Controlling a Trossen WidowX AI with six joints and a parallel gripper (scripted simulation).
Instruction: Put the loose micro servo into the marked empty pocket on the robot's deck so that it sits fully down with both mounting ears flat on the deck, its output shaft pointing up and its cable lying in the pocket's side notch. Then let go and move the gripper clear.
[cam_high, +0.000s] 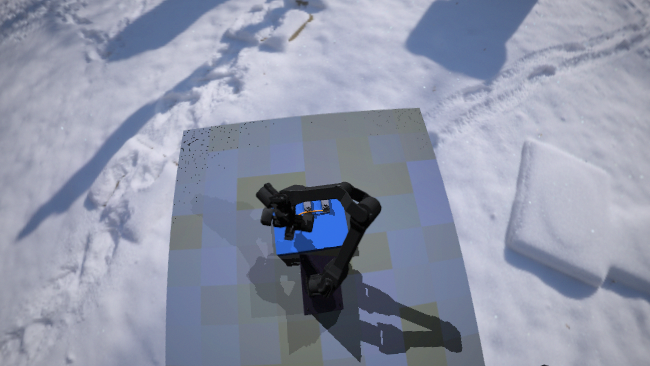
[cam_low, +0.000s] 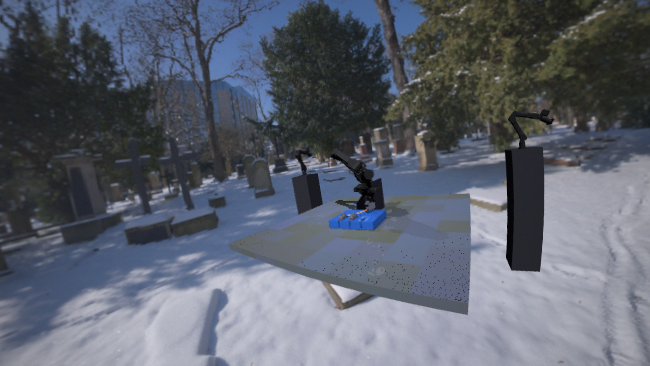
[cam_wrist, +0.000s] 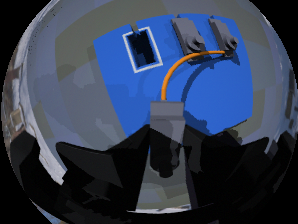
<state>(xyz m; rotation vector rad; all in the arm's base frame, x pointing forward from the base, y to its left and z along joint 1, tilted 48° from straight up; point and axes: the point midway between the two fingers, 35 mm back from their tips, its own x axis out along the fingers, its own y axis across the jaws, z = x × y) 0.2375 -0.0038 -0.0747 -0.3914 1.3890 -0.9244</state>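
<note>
The blue deck lies 10 cm below my gripper tip, 7 cm to the right of it and 1 cm behind it.
</note>
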